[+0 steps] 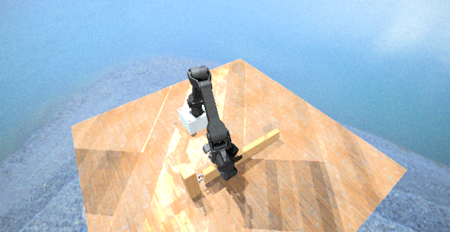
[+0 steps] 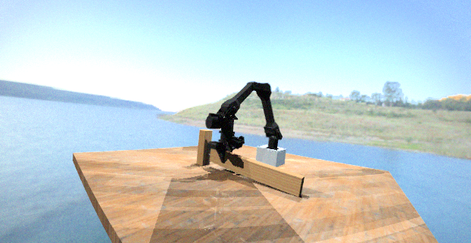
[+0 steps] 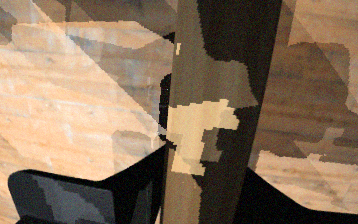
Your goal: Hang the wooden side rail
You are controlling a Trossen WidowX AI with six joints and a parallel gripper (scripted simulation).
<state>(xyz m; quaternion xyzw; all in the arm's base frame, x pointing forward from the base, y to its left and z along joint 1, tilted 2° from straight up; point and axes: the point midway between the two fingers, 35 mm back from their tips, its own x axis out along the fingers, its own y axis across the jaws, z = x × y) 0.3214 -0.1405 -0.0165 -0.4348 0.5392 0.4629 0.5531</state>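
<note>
Right now my gripper tip is 30 mm past the headboard post, 140 mm to the left of it and 40 mm below it.
</note>
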